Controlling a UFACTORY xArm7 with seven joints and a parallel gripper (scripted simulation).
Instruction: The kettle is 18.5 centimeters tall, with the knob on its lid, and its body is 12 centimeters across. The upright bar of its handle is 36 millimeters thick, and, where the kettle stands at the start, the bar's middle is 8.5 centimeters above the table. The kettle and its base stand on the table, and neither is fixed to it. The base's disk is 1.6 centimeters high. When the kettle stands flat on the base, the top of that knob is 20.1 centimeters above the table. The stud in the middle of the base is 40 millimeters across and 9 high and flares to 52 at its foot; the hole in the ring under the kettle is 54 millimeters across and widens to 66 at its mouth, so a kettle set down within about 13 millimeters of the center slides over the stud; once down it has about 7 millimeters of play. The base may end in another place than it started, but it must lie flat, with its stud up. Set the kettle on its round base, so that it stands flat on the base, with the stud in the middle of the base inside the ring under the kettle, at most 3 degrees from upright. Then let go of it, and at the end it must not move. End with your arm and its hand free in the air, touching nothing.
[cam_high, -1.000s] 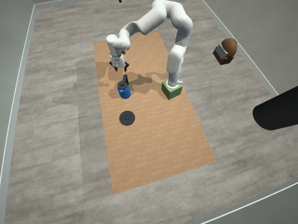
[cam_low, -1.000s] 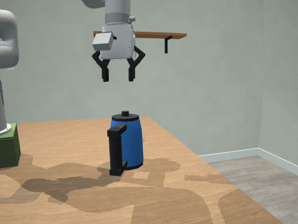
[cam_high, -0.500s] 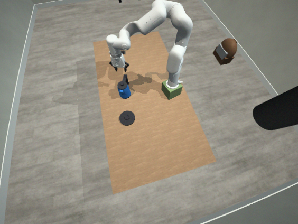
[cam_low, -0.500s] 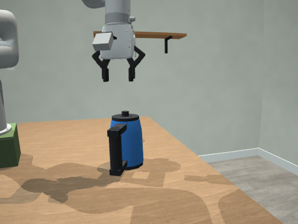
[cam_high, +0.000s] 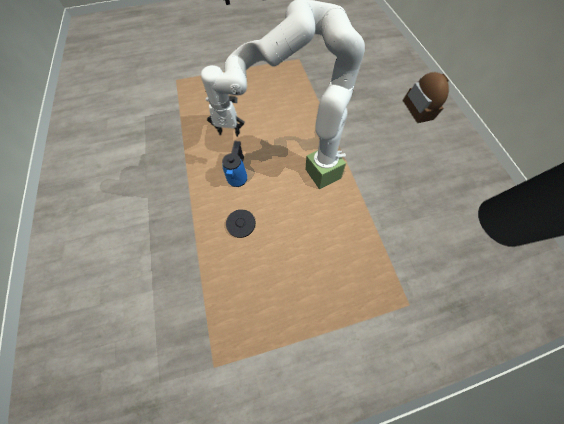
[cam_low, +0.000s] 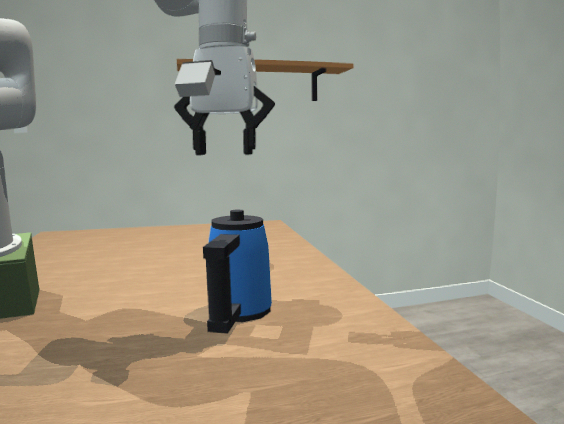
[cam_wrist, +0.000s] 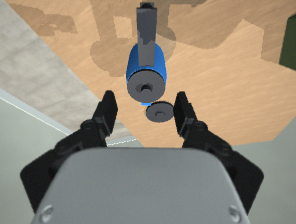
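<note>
My gripper is now 210 mm above the blue kettle, 30 mm to the right of it and 10 mm short of it. The rest, counted from my hand: round black base 340 mm to the left, 290 mm below, 10 mm ahead.
</note>
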